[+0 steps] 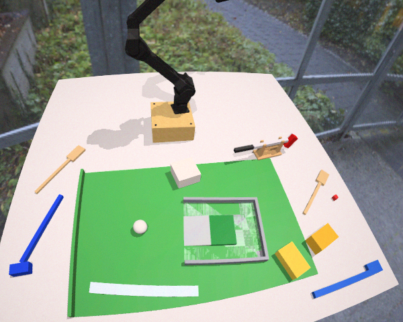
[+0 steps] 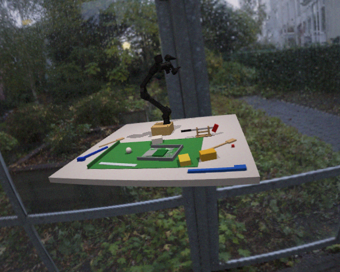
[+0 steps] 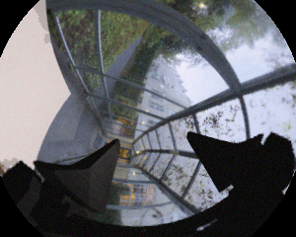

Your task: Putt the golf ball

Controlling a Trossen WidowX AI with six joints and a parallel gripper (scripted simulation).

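My gripper tip is now 37 cm short of the red putter, 10 cm to the right of it and 54 cm above it. Also, from my gripper tip: green mat (57 cm ahead, 30 cm to the right, 60 cm below); wooden stand (38 cm ahead, 11 cm to the left, 56 cm below); white block (39 cm ahead, 25 cm to the right, 58 cm below).
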